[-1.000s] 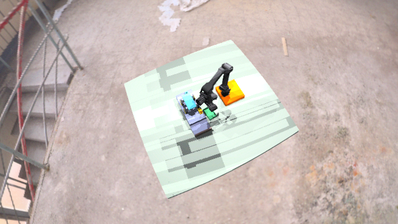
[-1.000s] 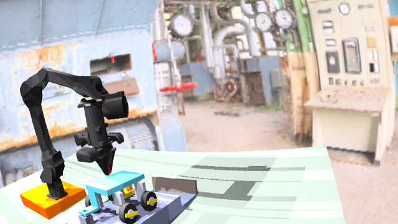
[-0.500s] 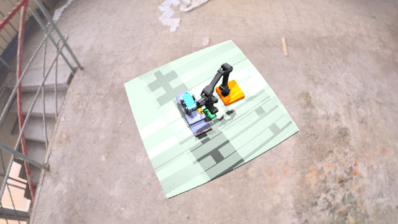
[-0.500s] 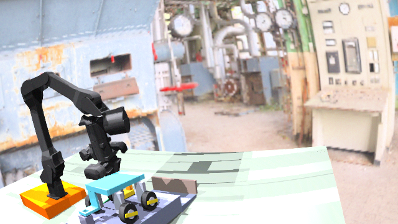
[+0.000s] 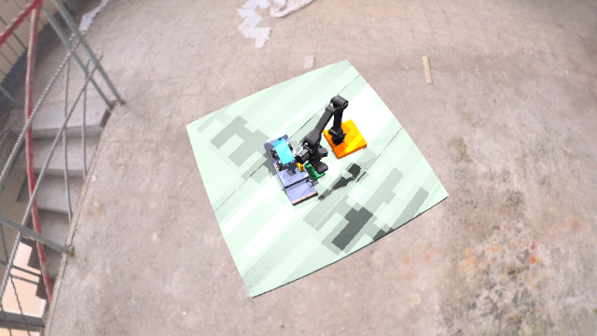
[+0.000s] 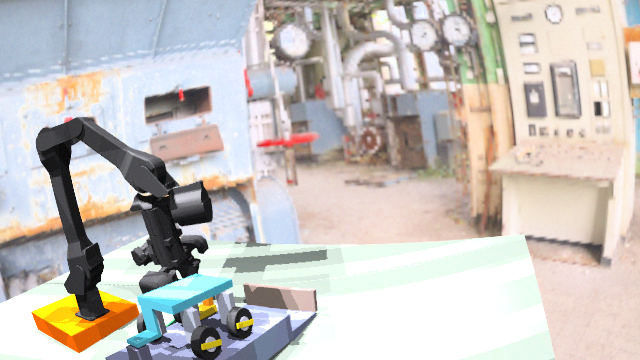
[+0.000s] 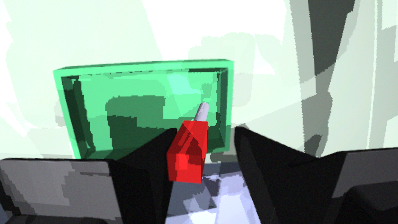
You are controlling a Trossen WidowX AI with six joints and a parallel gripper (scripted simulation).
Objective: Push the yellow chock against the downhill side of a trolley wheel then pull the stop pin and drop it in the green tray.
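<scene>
Now: the yellow chock 7 cm ahead of my gripper tip, 6 cm to the right of it and 3 cm above it. Also, from my gripper tip: red-headed stop pin 1 cm below; brown end wall 14 cm ahead, 11 cm to the left, 2 cm below; grey-blue ramp 12 cm ahead, 14 cm to the right, 1 cm below.
</scene>
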